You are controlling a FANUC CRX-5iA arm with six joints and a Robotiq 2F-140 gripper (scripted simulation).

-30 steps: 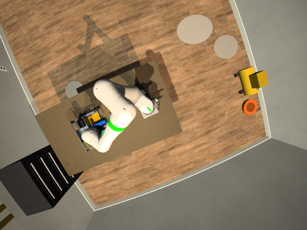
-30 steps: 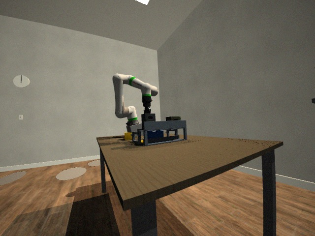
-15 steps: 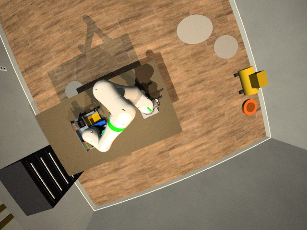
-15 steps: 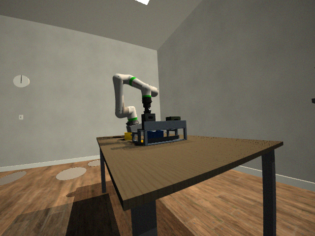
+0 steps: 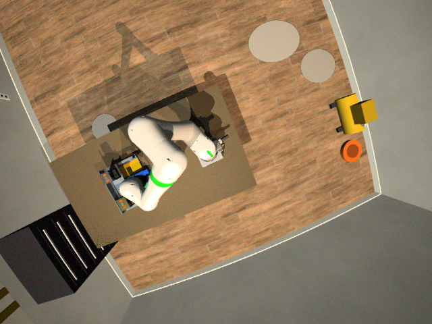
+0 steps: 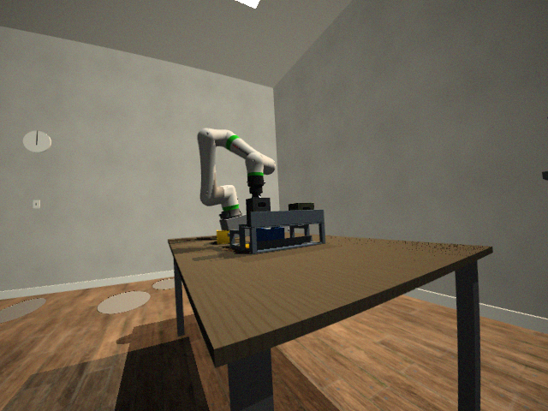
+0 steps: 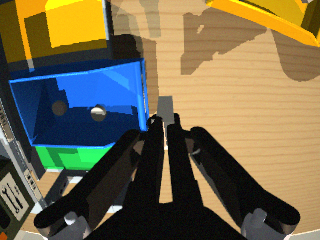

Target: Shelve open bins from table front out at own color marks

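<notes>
Right now the blue bin is 110 mm ahead of my hand, 70 mm below it and 20 mm to the right of it. Also, from my hand: yellow bin 180 mm behind, 110 mm to the right, 80 mm below; blue mark 170 mm ahead, 110 mm below, 30 mm to the right; green mark 190 mm ahead, 110 mm below, 80 mm to the left.
</notes>
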